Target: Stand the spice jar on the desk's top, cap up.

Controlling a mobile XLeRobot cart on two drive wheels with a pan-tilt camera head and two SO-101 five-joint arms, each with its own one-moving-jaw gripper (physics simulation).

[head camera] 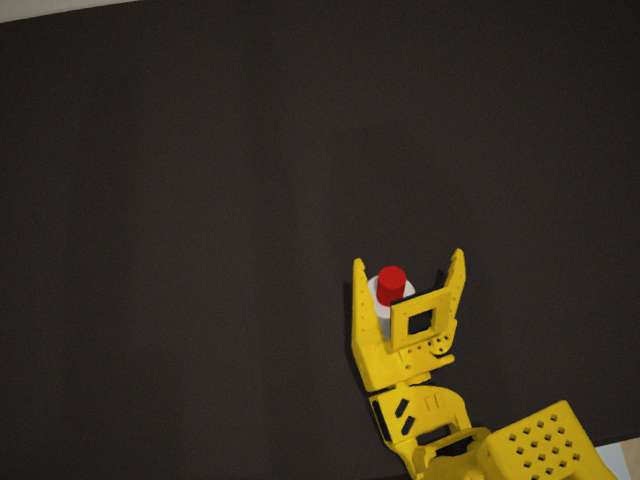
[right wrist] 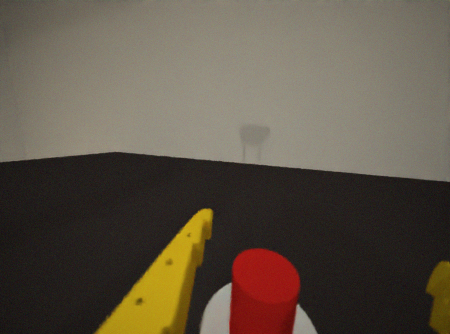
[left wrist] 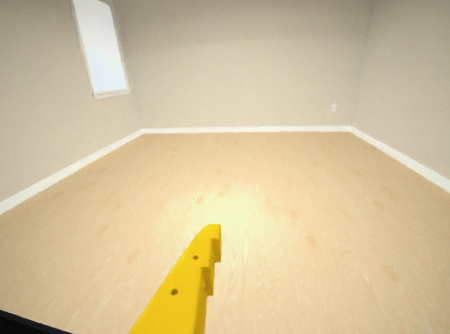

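The spice jar, with a white body and red cap, stands upright, cap up, on the dark desk top. Its lower body is partly hidden by my right gripper in the head view and cut off by the picture's bottom edge in the right wrist view. My right gripper is open around the jar, one jaw on each side. The jar is nearer the left-hand jaw, and a gap shows on the right-hand side. My left gripper is open, with one notched jaw showing, away from the desk.
The desk's far edge crosses the head view's top left corner, and its near edge shows at the lower right. A pale wall with a shadow stands beyond the desk. The left wrist view shows a wooden floor, pale walls and a window.
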